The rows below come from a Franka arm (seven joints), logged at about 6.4 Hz.
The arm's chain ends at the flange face. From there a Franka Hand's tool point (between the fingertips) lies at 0.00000 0.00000 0.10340 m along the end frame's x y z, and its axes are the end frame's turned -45 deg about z.
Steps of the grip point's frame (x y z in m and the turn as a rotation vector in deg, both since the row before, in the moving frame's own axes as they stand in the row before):
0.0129, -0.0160, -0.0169, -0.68, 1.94, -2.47
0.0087, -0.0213, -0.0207, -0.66, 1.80, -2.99
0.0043, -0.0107, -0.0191, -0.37, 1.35, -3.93
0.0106, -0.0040, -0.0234, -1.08, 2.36, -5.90
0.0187, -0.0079, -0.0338, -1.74, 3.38, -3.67
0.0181, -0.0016, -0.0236, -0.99, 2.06, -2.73
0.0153, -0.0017, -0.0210, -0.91, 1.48, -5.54
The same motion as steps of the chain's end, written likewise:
-0.0055, -0.0188, -0.0168, 0.89, 1.85, -2.47
-0.0120, -0.0197, -0.0206, 0.81, 1.74, -2.99
-0.0067, -0.0093, -0.0191, 0.69, 1.22, -3.93
0.0004, -0.0085, -0.0233, 0.91, 2.43, -5.90
0.0012, -0.0165, -0.0336, 1.16, 3.62, -3.67
0.0078, -0.0125, -0.0235, 0.76, 2.16, -2.73
0.0066, -0.0111, -0.0210, 0.40, 1.69, -5.54

